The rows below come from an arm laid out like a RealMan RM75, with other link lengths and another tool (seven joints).
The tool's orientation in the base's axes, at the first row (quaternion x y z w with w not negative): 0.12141, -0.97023, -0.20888, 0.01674
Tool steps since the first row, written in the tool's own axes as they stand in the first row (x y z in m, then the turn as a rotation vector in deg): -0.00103, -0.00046, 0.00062, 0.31, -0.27, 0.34; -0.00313, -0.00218, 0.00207, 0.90, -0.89, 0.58; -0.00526, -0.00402, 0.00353, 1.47, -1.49, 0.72; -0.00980, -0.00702, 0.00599, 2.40, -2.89, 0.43; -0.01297, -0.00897, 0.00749, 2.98, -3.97, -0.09; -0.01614, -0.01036, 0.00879, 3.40, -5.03, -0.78; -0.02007, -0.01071, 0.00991, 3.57, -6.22, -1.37; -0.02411, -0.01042, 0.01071, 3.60, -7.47, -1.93
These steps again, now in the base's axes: 0.00105, 0.00009, -0.00074, -0.27, -0.18, -0.43; 0.00336, -0.00034, -0.00272, -0.72, -0.77, -0.91; 0.00573, -0.00086, -0.00477, -1.15, -1.38, -1.29; 0.01061, -0.00142, -0.00816, -1.70, -2.96, -1.62; 0.01401, -0.00177, -0.01027, -1.98, -4.27, -1.60; 0.01729, -0.00171, -0.01196, -2.08, -5.58, -1.41; 0.02109, -0.00061, -0.01306, -1.93, -6.91, -1.36; 0.02488, 0.00094, -0.01360, -1.62, -8.25, -1.36
